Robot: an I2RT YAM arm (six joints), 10 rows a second.
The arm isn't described. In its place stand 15 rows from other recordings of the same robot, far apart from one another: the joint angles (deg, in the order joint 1, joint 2, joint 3, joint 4, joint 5, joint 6), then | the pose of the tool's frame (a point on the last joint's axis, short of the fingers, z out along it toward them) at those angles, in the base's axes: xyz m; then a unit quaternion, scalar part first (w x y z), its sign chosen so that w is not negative.
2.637 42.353 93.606 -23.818 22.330 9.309 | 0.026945 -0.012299 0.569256 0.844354 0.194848 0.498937 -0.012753
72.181 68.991 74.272 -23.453 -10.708 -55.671 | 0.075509 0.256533 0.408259 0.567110 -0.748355 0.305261 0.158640
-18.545 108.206 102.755 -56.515 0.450 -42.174 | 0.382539 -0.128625 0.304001 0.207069 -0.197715 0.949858 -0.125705
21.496 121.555 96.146 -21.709 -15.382 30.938 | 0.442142 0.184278 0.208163 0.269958 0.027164 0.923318 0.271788
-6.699 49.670 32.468 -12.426 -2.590 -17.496 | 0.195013 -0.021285 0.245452 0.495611 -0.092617 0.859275 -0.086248
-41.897 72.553 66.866 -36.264 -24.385 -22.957 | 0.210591 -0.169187 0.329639 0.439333 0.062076 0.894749 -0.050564
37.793 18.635 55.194 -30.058 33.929 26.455 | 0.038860 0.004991 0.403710 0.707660 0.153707 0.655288 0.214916
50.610 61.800 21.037 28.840 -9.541 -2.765 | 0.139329 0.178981 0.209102 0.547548 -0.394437 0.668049 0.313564
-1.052 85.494 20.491 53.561 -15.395 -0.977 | 0.263467 0.004615 0.158501 0.629130 -0.084297 0.767153 0.092557
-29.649 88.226 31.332 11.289 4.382 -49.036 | 0.235482 -0.137169 0.126682 0.269526 -0.141547 0.914433 -0.266709
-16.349 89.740 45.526 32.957 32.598 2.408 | 0.319159 -0.113612 0.229355 0.578022 0.296560 0.703052 -0.289242
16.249 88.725 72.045 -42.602 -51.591 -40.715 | 0.294742 0.114961 0.281959 0.321970 -0.515337 0.708151 0.359561
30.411 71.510 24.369 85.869 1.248 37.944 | 0.200817 0.116972 0.293656 0.748465 0.038217 0.431047 0.502531
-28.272 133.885 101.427 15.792 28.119 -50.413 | 0.470195 -0.271928 0.192688 0.324462 -0.007038 0.791468 -0.517932
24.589 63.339 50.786 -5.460 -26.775 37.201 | 0.224585 0.120408 0.322038 0.394413 -0.048795 0.797282 0.454312
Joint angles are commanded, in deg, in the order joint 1, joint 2, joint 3, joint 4, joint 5, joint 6. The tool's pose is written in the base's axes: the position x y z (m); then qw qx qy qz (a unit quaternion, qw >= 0). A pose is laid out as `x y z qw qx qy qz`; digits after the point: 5 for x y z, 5 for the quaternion.
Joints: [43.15 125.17 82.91 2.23 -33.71 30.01]
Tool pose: 0.33163 0.33796 0.14231 0.16799 -0.22092 0.84777 0.45195
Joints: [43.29 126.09 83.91 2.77 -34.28 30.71]
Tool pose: 0.33364 0.34184 0.14114 0.16573 -0.21982 0.84497 0.45852
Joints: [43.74 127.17 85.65 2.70 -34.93 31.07]
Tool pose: 0.33495 0.34874 0.14170 0.16286 -0.22377 0.84077 0.46530
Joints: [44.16 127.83 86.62 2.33 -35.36 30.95]
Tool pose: 0.33428 0.35334 0.14107 0.15889 -0.22903 0.83875 0.46776
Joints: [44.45 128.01 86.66 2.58 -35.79 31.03]
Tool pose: 0.33260 0.35544 0.14027 0.15575 -0.23219 0.83670 0.47092
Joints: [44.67 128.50 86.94 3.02 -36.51 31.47]
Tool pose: 0.33197 0.35795 0.13854 0.15057 -0.23342 0.83421 0.47638
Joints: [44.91 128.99 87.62 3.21 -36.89 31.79]
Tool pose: 0.33208 0.36121 0.13849 0.14863 -0.23487 0.83181 0.48045
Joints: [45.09 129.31 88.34 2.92 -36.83 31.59]
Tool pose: 0.33244 0.36371 0.13926 0.14977 -0.23765 0.83078 0.48052
